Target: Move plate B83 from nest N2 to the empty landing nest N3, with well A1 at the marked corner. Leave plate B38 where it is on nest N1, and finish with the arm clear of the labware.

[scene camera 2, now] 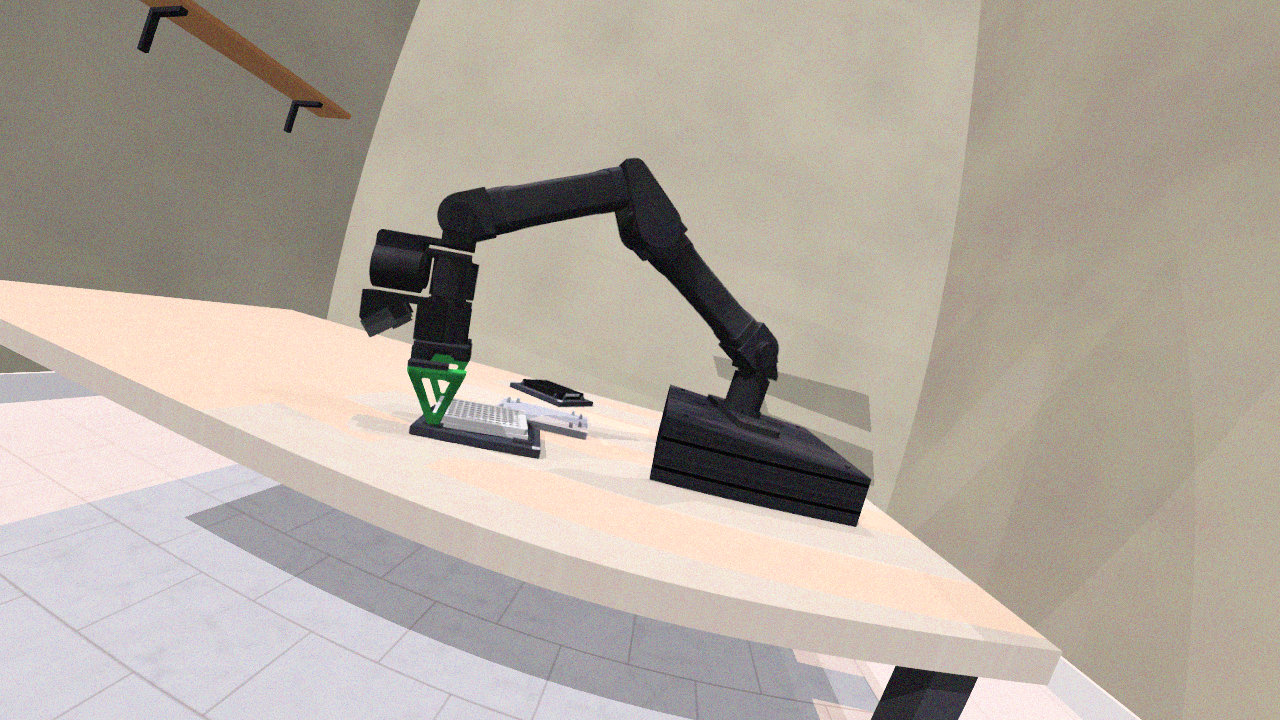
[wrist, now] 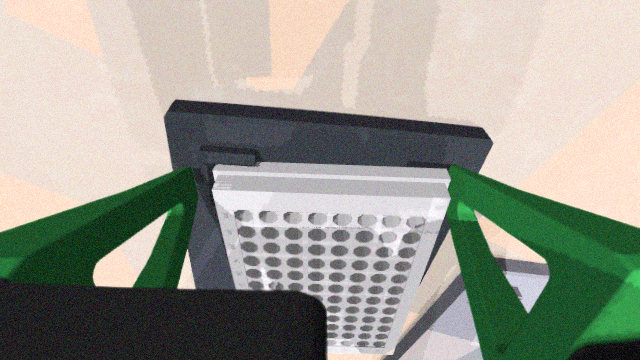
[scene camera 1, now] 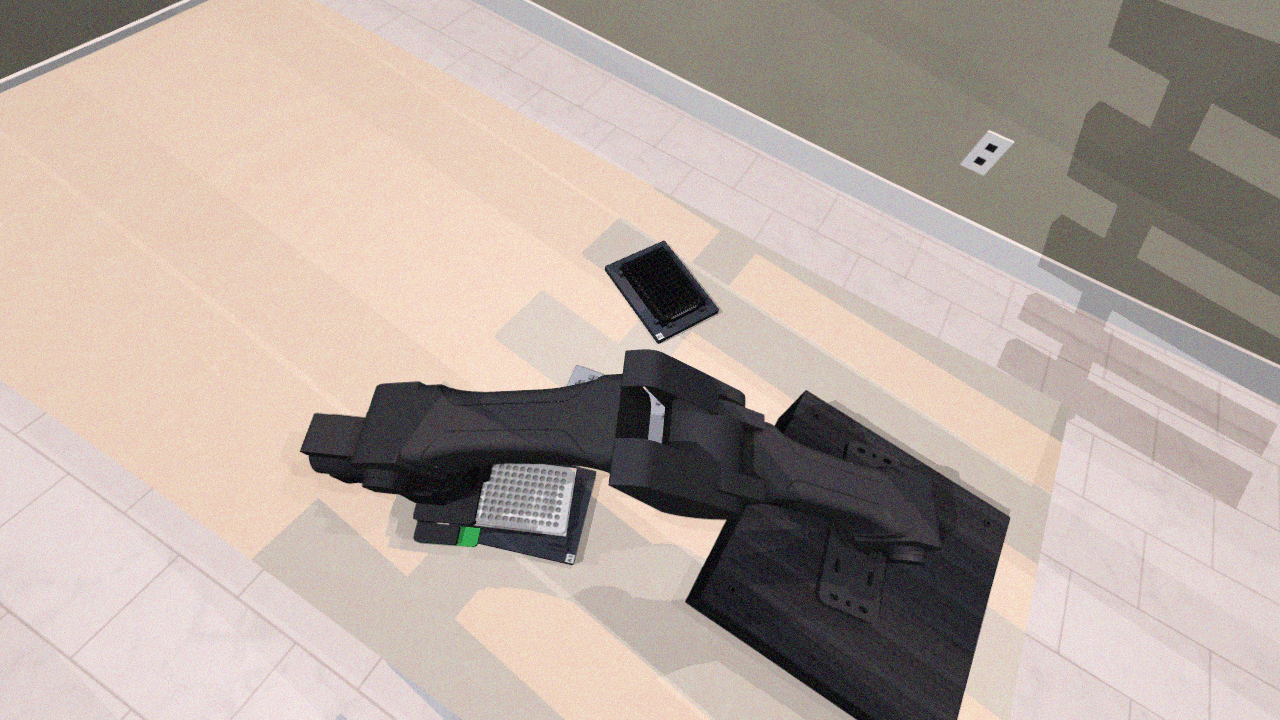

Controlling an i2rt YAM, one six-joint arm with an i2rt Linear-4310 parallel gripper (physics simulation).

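A white well plate [scene camera 1: 526,496] [scene camera 2: 483,417] [wrist: 322,251] sits on a dark nest [scene camera 1: 527,545] [scene camera 2: 475,439] [wrist: 313,134]. My gripper [wrist: 320,180] [scene camera 2: 433,407] is open, lowered over the plate's end, with one green finger on each long side of it and nothing between them touching. In scene camera 1 only a green finger bit [scene camera 1: 467,535] shows under the arm. The grey landing nest [scene camera 1: 586,375] [scene camera 2: 559,419] [wrist: 530,288] lies bare just beside, mostly hidden by the arm. A black plate [scene camera 1: 662,286] [scene camera 2: 550,390] rests on its own nest farther back.
The arm's black base block [scene camera 1: 850,573] [scene camera 2: 760,456] stands to the right of the nests. The table's front edge [scene camera 2: 536,546] runs close by the dark nest. A wooden wall shelf [scene camera 2: 242,57] hangs high at the left.
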